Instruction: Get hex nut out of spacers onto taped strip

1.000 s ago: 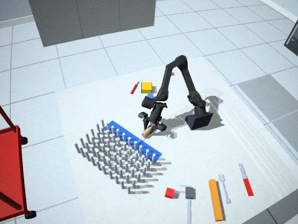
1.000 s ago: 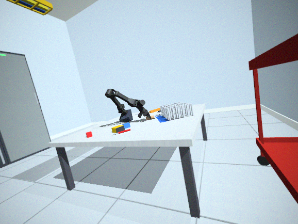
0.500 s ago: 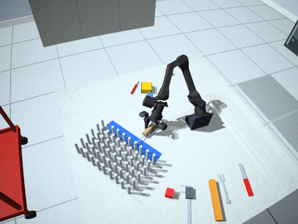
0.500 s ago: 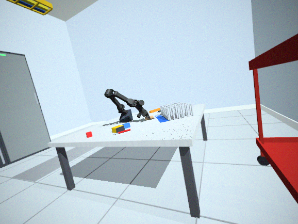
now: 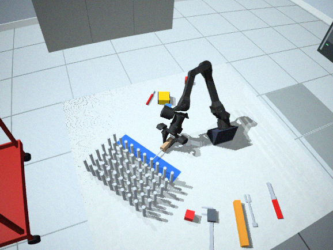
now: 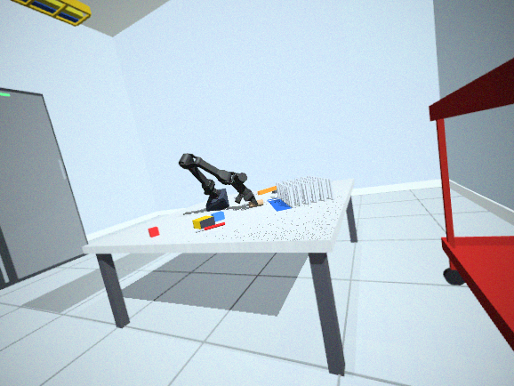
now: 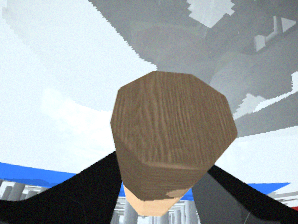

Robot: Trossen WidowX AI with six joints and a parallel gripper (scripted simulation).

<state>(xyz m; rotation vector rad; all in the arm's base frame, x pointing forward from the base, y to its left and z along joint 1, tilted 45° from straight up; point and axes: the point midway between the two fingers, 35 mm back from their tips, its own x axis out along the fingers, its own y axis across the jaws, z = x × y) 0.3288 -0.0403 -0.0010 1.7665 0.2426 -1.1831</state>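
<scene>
The metal rod is 80 mm ahead of my gripper tip and 60 mm to the left of it. From my gripper tip the other things lie so: orange bar: 520 mm to the left, 230 mm behind; blue taped strip: 120 mm ahead, 40 mm to the left, 10 mm below; blue block: 270 mm to the right, 80 mm behind, 10 mm above.
</scene>
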